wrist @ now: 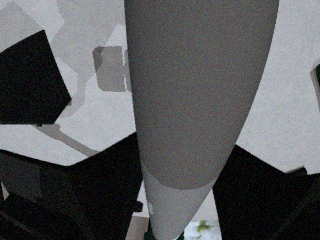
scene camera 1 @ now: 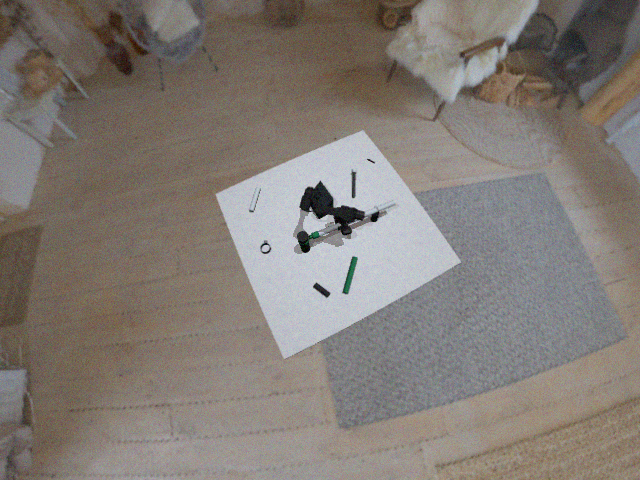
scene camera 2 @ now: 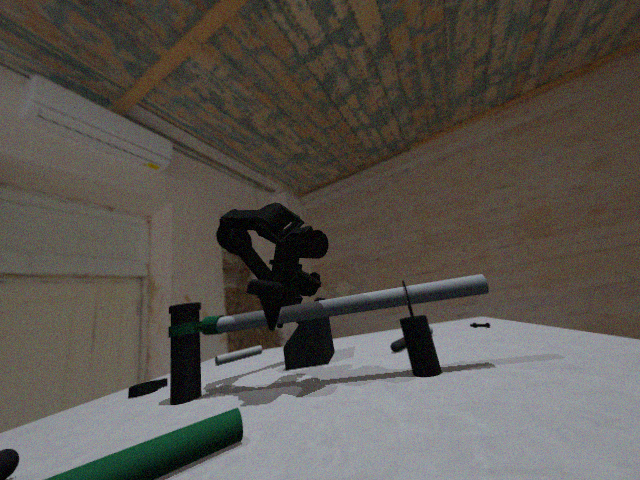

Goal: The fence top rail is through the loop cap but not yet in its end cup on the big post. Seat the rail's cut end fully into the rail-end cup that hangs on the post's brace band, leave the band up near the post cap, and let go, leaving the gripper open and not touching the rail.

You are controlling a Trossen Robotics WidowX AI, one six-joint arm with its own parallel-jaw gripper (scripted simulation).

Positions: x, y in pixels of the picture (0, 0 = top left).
Scene:
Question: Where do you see a grey top rail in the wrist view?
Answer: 194, 77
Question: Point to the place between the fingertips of my gripper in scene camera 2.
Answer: At 275, 329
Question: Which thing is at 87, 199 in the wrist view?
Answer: My gripper.

